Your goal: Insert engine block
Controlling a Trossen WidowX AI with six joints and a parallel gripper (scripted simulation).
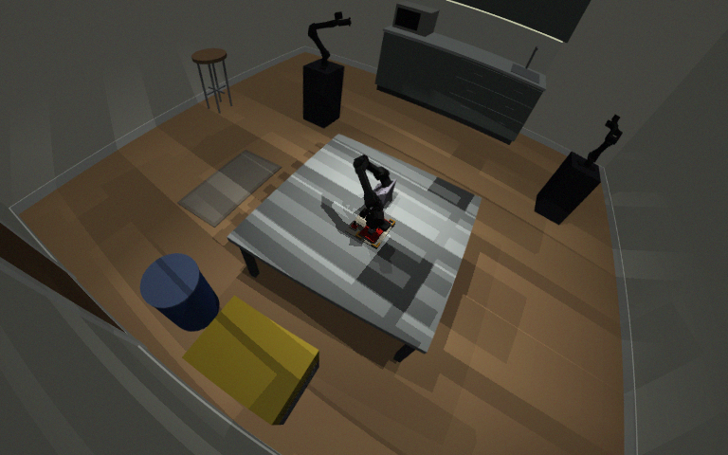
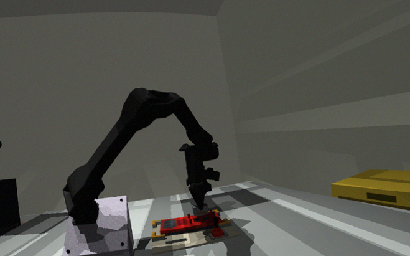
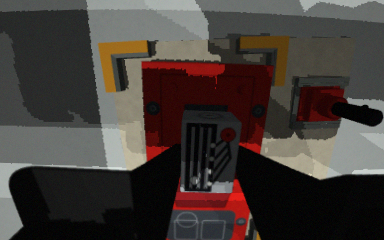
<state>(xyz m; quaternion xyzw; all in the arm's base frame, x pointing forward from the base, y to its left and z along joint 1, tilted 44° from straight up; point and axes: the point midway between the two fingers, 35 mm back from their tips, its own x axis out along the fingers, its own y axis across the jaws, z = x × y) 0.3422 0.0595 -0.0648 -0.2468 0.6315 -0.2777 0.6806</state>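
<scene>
The grey holder lies 2 cm ahead of my gripper tip, 11 cm to the right of it and 3 cm below it. The rest, counted from my gripper tip: engine block (1 cm below).
</scene>
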